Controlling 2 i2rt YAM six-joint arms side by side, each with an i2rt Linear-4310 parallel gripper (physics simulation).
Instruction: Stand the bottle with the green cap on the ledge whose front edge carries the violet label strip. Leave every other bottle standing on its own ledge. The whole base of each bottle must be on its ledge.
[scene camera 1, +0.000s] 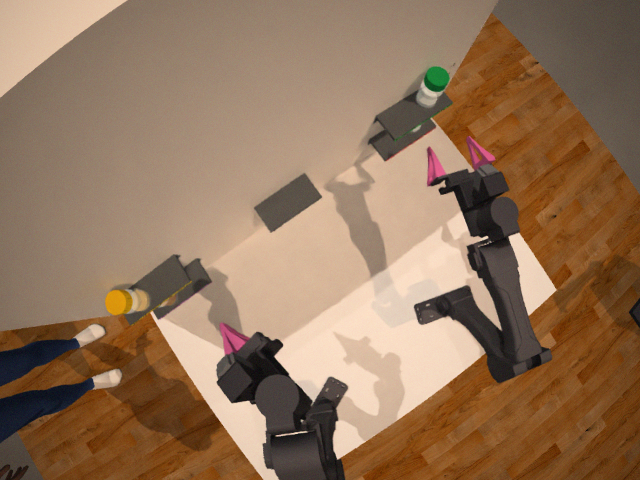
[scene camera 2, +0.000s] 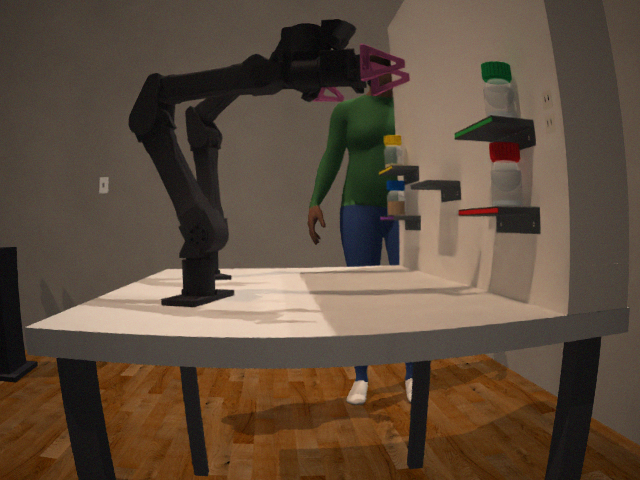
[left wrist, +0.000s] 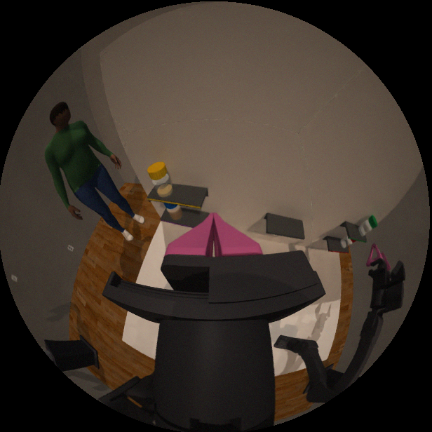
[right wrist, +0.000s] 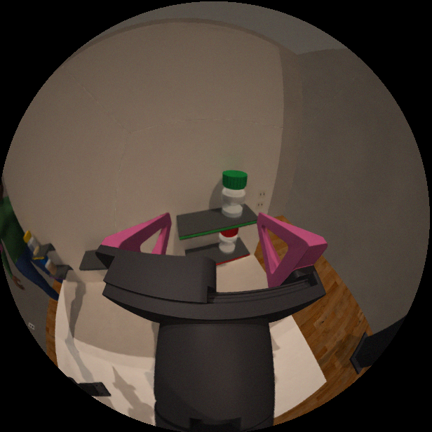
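Where they show: left gripper, fingertip midpoint: (scene camera 1: 222, 324) (scene camera 2: 343, 99); right gripper, fingertip midpoint: (scene camera 1: 448, 142) (scene camera 2: 407, 70); left arm's base, origin of the base link: (scene camera 1: 323, 406); right arm's base, origin of the base link: (scene camera 1: 444, 305) (scene camera 2: 199, 299).
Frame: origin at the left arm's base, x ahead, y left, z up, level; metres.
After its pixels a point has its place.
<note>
The green-capped bottle (scene camera 1: 428, 97) {x 0.186, y -0.856, z 0.350 m} (scene camera 2: 499, 98) {x 0.168, y -0.902, z 0.335 m} (left wrist: 365, 228) (right wrist: 233, 196) stands upright on the upper ledge with the green strip (scene camera 1: 400, 117) {x 0.225, y -0.801, z 0.297 m} (scene camera 2: 496, 128) {x 0.168, y -0.888, z 0.285 m} (right wrist: 200, 220). The violet-strip ledge (scene camera 1: 199, 272) (scene camera 2: 412, 222) (left wrist: 192, 217) is the lower one of the other pair; a blue-capped bottle (scene camera 2: 395, 202) {x 0.540, y -0.116, z 0.197 m} (left wrist: 174, 212) stands toward its left end in the left wrist view. My left gripper (scene camera 1: 222, 325) {x 0.312, y -0.203, z 0.472 m} (left wrist: 213, 217) is shut and empty, back from that pair. My right gripper (scene camera 1: 449, 143) {x 0.104, y -0.740, z 0.402 m} (scene camera 2: 406, 70) {x 0.104, y -0.740, z 0.402 m} (right wrist: 213, 217) is open and empty, back from the green-capped bottle.
A yellow-capped bottle (scene camera 1: 119, 301) {x 0.551, y -0.098, z 0.402 m} (scene camera 2: 392, 153) {x 0.540, y -0.111, z 0.344 m} (left wrist: 159, 175) stands on the yellow-strip ledge (scene camera 1: 160, 280) {x 0.538, y -0.159, z 0.297 m} (left wrist: 187, 194) above the violet one. A red-capped bottle (scene camera 2: 505, 180) {x 0.170, y -0.898, z 0.199 m} (right wrist: 227, 242) stands on the red-strip ledge (scene camera 2: 516, 214) {x 0.160, y -0.928, z 0.145 m}. A bare middle ledge (scene camera 1: 287, 202) {x 0.375, y -0.484, z 0.227 m} (left wrist: 284, 226) lies between the pairs.
</note>
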